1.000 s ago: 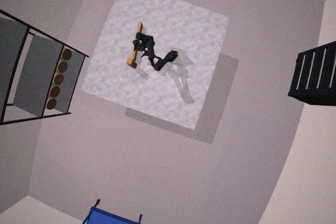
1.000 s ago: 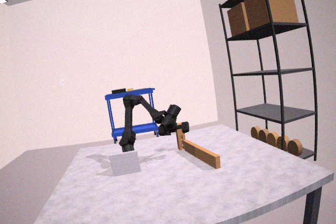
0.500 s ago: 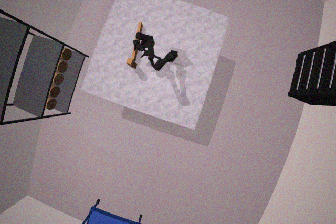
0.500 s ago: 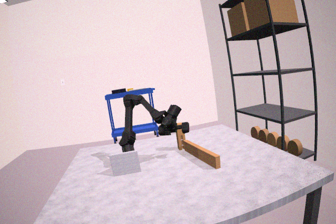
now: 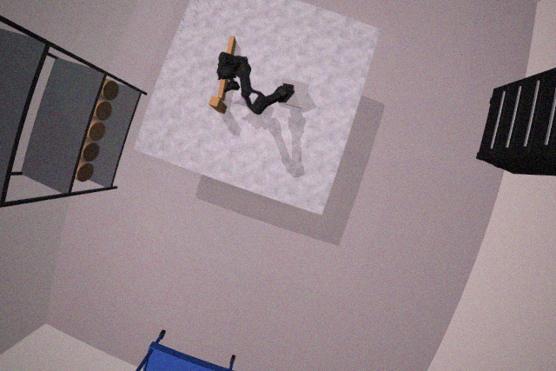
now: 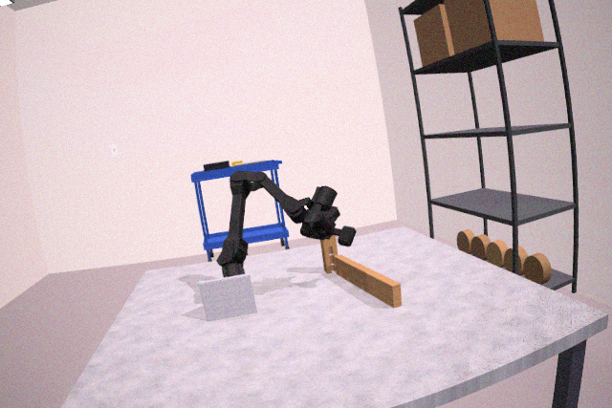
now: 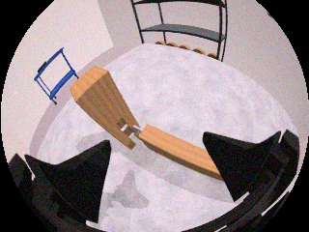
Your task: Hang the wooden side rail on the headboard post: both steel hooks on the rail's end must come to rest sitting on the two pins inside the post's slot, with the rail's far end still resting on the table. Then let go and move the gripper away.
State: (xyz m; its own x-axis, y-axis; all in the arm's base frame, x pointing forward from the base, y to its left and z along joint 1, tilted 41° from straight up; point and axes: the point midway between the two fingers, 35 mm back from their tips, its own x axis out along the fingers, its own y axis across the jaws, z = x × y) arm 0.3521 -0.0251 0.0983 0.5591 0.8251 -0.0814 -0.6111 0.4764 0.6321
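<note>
Right now my gripper tip is 10 mm short of the headboard post, 100 mm to the right of it and 50 mm above it.
</note>
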